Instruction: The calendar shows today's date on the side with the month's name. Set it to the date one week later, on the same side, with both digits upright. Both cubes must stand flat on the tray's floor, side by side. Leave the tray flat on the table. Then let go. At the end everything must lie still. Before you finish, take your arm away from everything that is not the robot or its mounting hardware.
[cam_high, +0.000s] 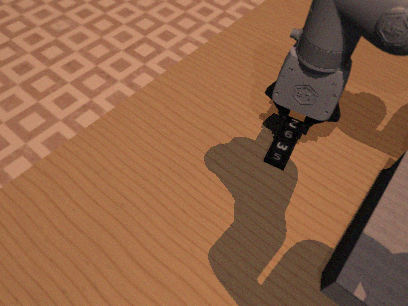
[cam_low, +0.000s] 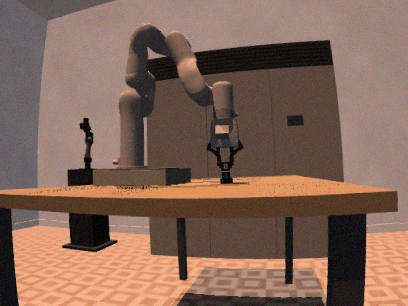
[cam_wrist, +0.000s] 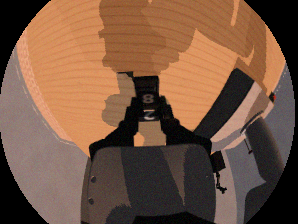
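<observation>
The black digit cube lies 2 cm below my hand. Also, from my hand: black cube: 3 cm to the left, 5 cm below.
</observation>
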